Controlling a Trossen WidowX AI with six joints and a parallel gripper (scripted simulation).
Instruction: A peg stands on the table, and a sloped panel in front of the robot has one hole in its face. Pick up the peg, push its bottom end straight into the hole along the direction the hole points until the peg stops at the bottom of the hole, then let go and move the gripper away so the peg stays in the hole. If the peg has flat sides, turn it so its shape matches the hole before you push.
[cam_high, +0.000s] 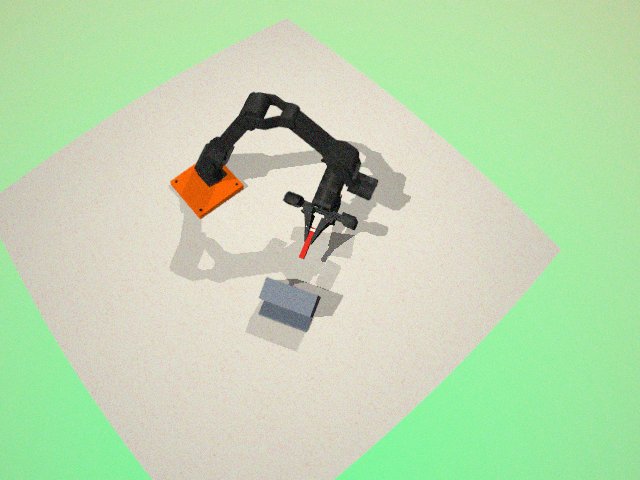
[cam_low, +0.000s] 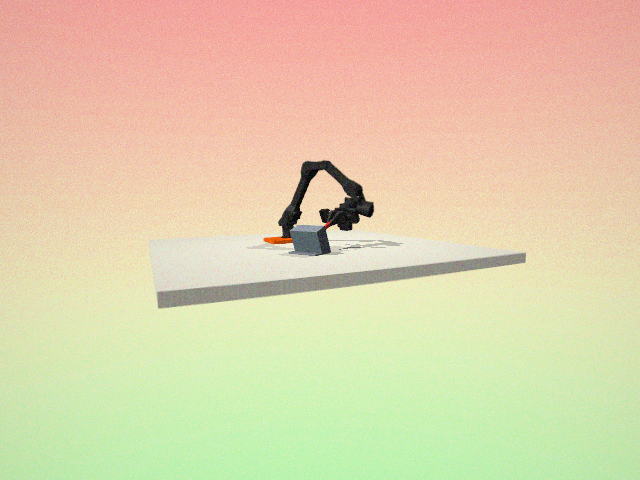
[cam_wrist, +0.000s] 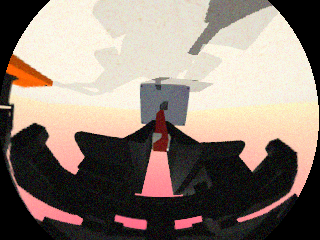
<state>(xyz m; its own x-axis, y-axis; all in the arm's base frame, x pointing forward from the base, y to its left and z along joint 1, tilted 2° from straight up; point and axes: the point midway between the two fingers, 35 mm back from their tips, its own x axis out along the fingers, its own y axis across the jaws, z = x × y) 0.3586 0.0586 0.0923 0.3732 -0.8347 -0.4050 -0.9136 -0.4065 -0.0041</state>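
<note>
Now: the grey sloped panel 110 mm to the right of my gripper tip, 70 mm ahead of it and 50 mm below it. Also, from my gripper tip: red peg 10 mm to the left, 10 mm behind, 10 mm above.
</note>
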